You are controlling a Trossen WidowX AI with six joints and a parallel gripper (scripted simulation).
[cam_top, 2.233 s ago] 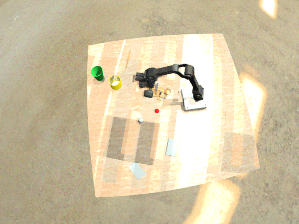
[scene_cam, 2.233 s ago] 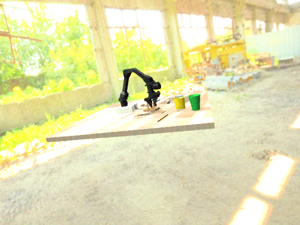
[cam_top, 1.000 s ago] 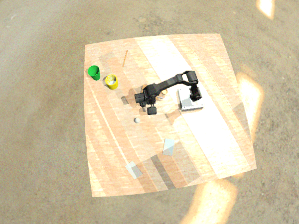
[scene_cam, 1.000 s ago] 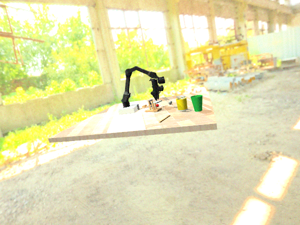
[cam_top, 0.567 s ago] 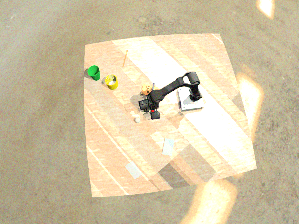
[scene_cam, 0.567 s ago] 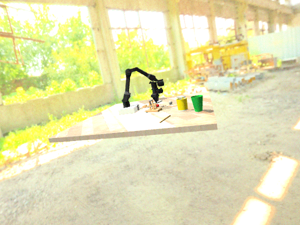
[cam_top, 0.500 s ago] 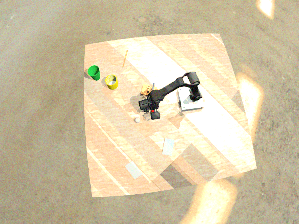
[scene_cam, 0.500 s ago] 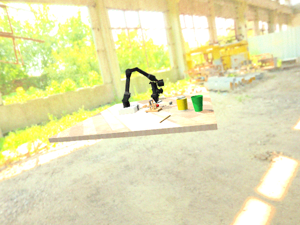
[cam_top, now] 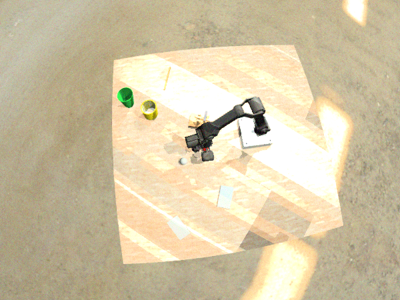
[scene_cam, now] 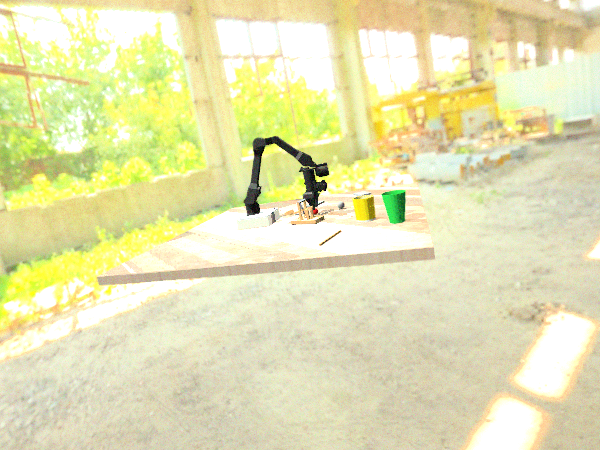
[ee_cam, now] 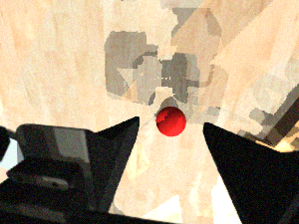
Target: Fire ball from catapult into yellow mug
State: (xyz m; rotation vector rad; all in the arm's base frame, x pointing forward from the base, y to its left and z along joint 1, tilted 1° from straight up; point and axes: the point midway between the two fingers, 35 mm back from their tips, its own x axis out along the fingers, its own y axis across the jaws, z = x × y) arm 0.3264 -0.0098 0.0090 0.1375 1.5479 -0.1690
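Now: the red ball 10 mm below my gripper tip. The rest, counted from my gripper tip: small grey ball: 130 mm ahead, 30 mm to the left, 10 mm below; then yellow mug: 300 mm to the right, 230 mm ahead; then catapult: 120 mm to the right, 60 mm behind, 20 mm above.
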